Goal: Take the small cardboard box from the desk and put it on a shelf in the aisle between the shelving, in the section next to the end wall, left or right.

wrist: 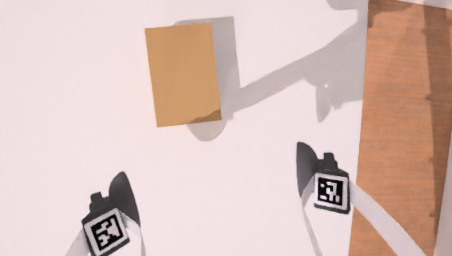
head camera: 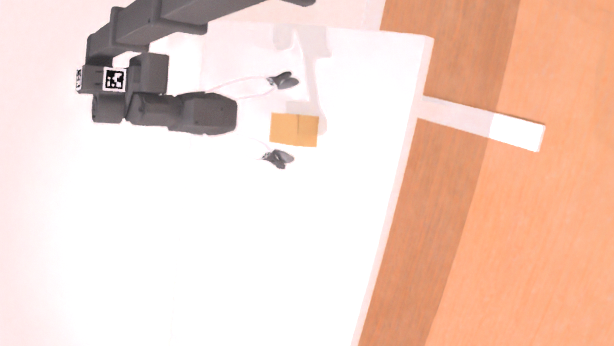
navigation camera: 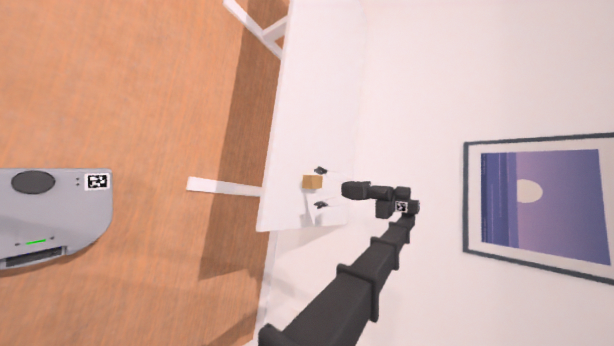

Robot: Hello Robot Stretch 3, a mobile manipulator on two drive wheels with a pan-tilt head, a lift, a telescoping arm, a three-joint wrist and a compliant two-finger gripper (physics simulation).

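Seen in the pictures: gripper, between the fingertips: [head camera: 293,120] [navigation camera: 314,187]; robot's base, origin of its link: [navigation camera: 34,181].
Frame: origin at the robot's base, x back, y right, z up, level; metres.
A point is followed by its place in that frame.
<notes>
The small cardboard box [head camera: 294,130] @[z 0.770, x 0.007, y 0.693 m] [navigation camera: 312,182] @[z 0.770, x 0.010, y 0.690 m] [wrist: 184,75] is a plain orange-brown block on the white desk [head camera: 225,250] @[z 0.720, x -0.317, y 1.019 m] [navigation camera: 320,100] @[z 0.720, x -0.395, y 0.829 m] [wrist: 65,100], near one end. My gripper [head camera: 285,120] @[z 0.813, x 0.023, y 0.642 m] [navigation camera: 320,187] @[z 0.813, x 0.023, y 0.642 m] [wrist: 215,175] @[z 0.813, x 0.023, y 0.642 m] is open, with its fingers wide apart and no object held. It hangs above the desk. In the wrist view the box lies ahead of the fingertips, a little left of the middle between them. In the head view the box lies partly between the two fingertips. The height of the fingers over the box is hard to tell. The shelving does not show in these views.
A white desk leg [head camera: 517,132] [navigation camera: 220,187] sticks out past the desk's front edge. My base [navigation camera: 60,210] @[z 0.160, x 0.097, y 0.047 m] stands on the wooden floor [head camera: 550,240] @[z 0.000, x -0.252, y 0.439 m] [navigation camera: 125,90] @[z 0.000, x -0.416, y 0.244 m] [wrist: 400,125] in front. A framed picture [navigation camera: 466,200] @[z 1.316, x 0.102, y 1.228 m] hangs on the wall behind the desk. My extended arm [navigation camera: 345,295] @[z 1.153, x 0.085, y 0.199 m] reaches beside the desk's end.
</notes>
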